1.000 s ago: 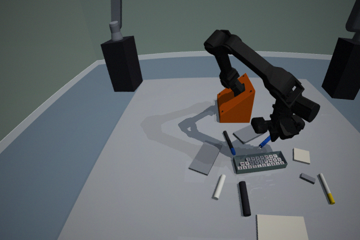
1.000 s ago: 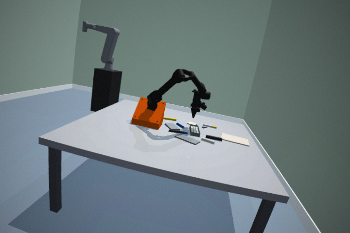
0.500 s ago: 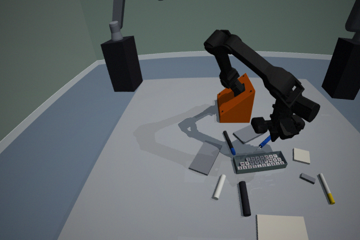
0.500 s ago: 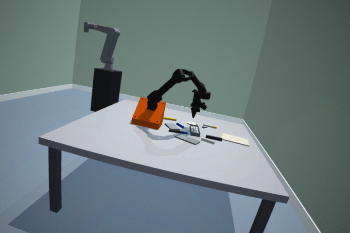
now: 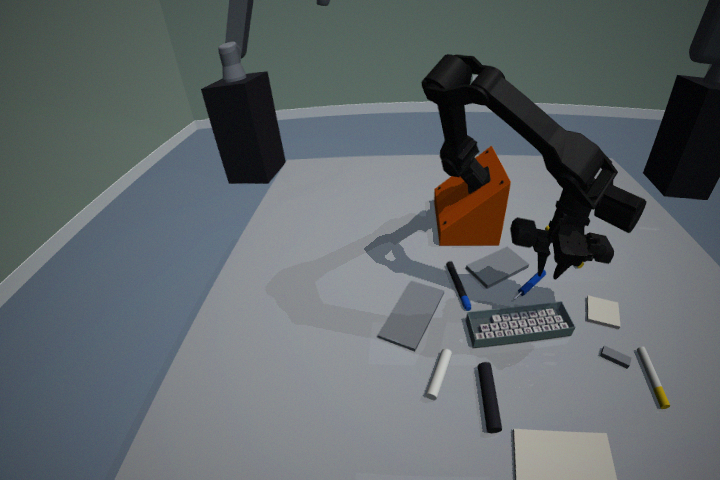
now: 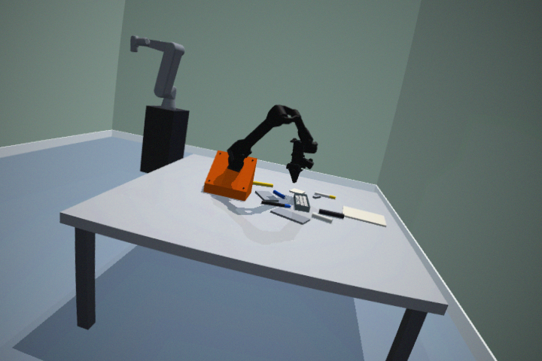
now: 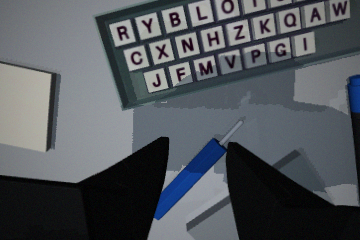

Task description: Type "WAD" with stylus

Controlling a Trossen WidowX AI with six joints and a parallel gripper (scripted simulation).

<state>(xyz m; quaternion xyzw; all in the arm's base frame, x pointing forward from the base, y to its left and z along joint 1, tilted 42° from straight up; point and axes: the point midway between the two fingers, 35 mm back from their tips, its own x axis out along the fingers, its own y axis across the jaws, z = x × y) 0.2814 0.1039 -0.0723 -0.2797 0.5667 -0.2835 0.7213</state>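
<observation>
Now: gripper tip 4 cm past the blue stylus, 2 cm to the left of it and 8 cm above it. From my gripper tip the other things lie so: grey slab 11 cm behind, 7 cm to the right, 8 cm below; grey stylus tip 2 cm behind, 4 cm to the right, 8 cm below; D key 9 cm ahead, 9 cm to the right, 8 cm below.
</observation>
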